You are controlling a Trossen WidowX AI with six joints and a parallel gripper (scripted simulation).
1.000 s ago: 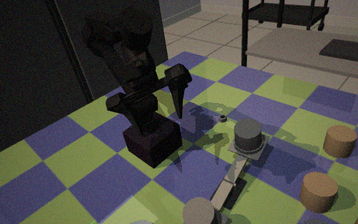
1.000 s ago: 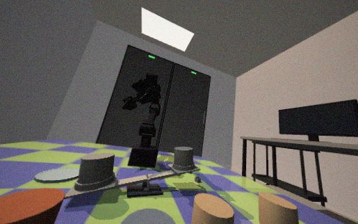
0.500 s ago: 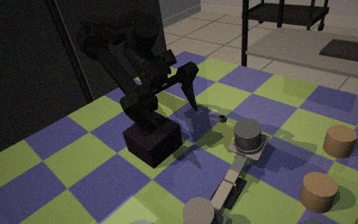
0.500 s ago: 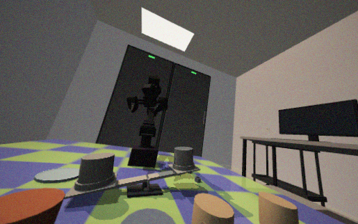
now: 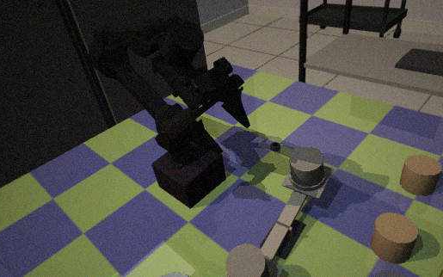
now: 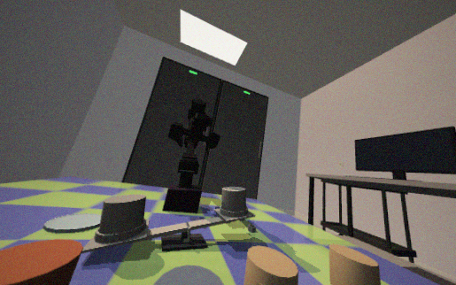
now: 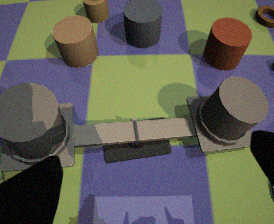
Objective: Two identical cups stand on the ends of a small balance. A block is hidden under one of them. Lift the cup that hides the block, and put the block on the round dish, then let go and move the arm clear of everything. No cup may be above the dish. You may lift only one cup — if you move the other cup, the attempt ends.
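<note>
Now: gripper tip 180 mm above the cup, 140 mm short of it and 120 mm to the left of it. The rest, counted from my gripper tip: round dish (230 mm to the right, 230 mm below, 50 mm ahead); orange-red cylinder (300 mm ahead, 200 mm below, 110 mm to the right).
</note>
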